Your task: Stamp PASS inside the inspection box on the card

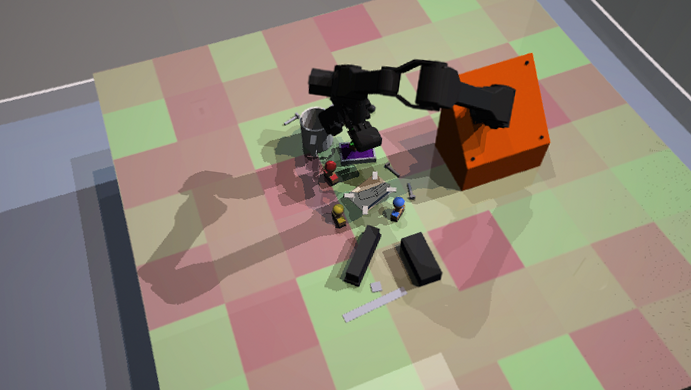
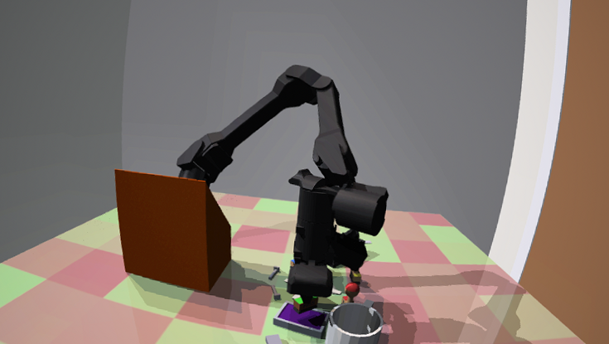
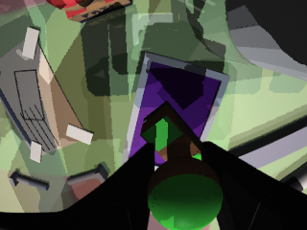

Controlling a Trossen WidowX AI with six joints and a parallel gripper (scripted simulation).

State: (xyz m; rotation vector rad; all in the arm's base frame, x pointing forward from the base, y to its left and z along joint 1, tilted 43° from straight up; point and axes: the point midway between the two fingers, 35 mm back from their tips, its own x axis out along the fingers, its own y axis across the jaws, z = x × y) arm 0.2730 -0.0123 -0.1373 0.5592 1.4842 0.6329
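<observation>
Now: gripper tip 50 mm above the ink pad. Also, from my gripper tip: grey bar (120 mm to the right, 50 mm below, 20 mm behind); then green-knobbed stamp (right at my gripper tip); then red-knobbed stamp (80 mm ahead, 50 mm to the left, 40 mm below).
</observation>
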